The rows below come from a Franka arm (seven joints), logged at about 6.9 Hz.
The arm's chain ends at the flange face. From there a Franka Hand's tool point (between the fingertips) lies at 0.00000 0.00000 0.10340 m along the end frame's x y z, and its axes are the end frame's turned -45 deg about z.
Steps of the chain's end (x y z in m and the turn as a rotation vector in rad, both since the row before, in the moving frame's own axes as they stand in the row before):
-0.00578 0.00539 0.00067 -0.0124 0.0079 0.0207
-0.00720 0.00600 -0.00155 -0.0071 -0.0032 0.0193
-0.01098 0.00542 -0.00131 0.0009 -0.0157 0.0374
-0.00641 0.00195 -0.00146 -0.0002 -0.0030 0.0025
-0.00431 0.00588 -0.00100 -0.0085 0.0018 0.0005
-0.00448 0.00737 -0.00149 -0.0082 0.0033 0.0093
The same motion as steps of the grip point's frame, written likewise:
-0.00824 0.00120 0.00066 -0.0144 -0.0032 0.0207
-0.01009 -0.00057 -0.00155 -0.0028 -0.0073 0.0193
-0.01266 -0.00517 -0.00132 0.0117 -0.0105 0.0374
-0.00615 -0.00336 -0.00146 0.0020 -0.0023 0.0025
-0.00770 0.00186 -0.00100 -0.0073 -0.0047 0.0005
-0.00874 0.00288 -0.00149 -0.0081 -0.0035 0.0093

